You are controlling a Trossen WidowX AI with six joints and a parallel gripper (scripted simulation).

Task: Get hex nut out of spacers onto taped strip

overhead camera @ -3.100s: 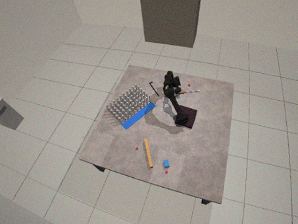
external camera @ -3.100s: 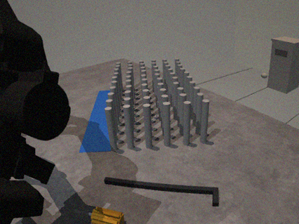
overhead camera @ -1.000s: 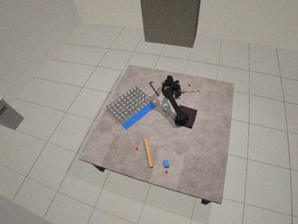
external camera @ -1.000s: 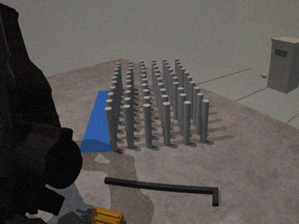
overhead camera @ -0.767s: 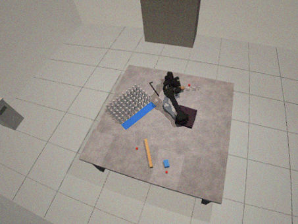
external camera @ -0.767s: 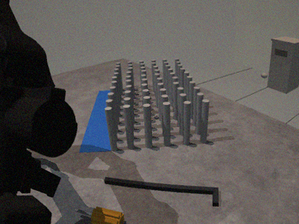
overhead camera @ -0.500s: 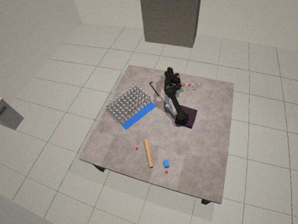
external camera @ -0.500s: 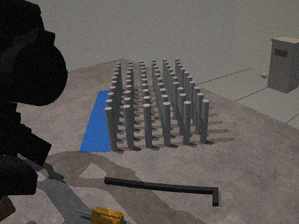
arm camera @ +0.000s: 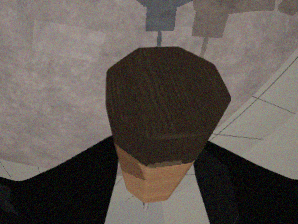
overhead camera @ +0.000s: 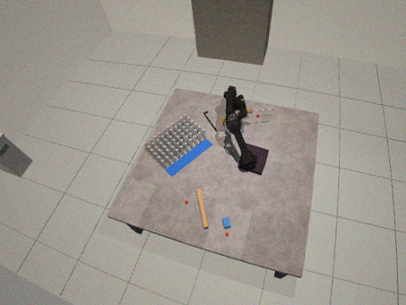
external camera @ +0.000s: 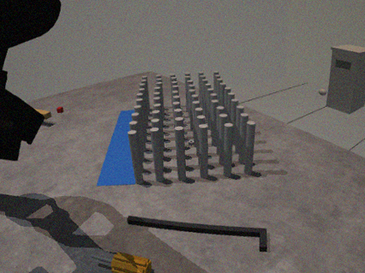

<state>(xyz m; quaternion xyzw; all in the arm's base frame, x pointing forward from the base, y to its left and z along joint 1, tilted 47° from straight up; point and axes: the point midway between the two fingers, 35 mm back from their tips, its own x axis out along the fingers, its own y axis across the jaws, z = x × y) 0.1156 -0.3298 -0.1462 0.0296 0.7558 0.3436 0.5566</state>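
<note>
Now: gripper tip 100 mm past the brown-handled tool and 40 mm to the left of it. Round my gripper tip: blue taped strip (340 mm ahead, 380 mm to the left, 180 mm below); then blue block (50 mm behind, 800 mm to the left, 160 mm below); then screwdriver (170 mm ahead, 170 mm below).
</note>
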